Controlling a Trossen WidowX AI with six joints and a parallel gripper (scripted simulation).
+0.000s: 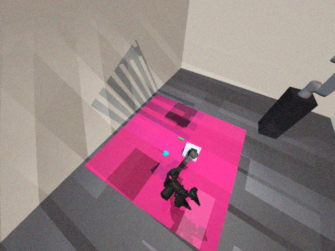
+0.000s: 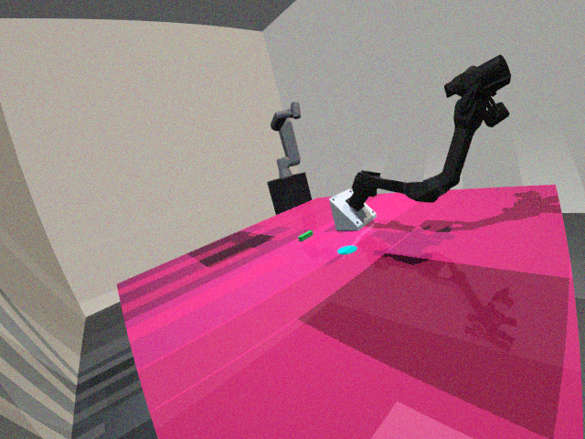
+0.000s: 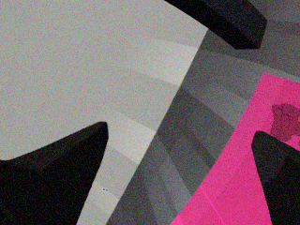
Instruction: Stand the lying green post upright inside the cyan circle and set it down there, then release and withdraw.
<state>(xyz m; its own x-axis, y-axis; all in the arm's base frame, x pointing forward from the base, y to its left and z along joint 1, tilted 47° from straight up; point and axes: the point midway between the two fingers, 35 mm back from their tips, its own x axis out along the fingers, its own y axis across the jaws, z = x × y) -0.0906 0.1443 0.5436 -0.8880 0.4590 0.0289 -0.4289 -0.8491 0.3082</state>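
My gripper tip is 28 cm short of the green post, 64 cm to the left of it and 33 cm above it. Also, from my gripper tip: cyan circle (37 cm ahead, 41 cm to the right, 33 cm below).
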